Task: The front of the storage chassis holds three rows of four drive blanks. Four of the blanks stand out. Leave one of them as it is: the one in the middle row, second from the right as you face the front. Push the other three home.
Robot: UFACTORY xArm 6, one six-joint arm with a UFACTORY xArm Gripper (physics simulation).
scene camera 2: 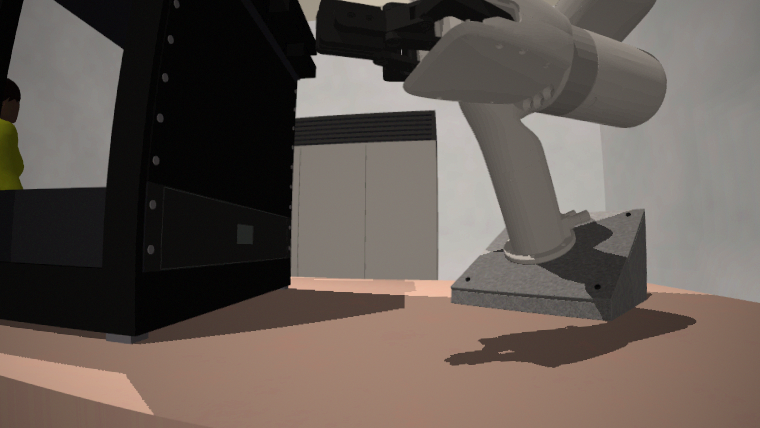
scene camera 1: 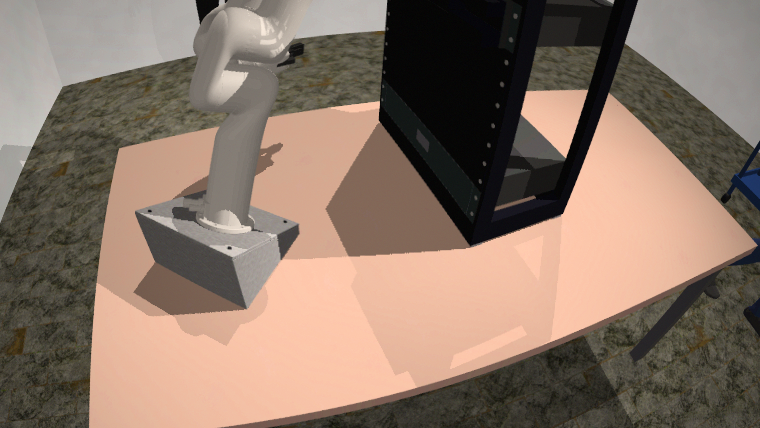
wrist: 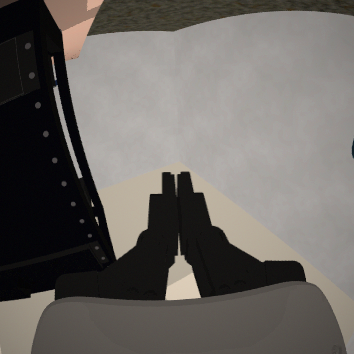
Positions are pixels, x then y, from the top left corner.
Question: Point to a black rack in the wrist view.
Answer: At 56, 232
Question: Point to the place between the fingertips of my gripper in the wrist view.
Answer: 174, 190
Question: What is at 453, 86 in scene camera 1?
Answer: A black rack.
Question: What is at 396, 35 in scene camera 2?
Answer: My gripper.
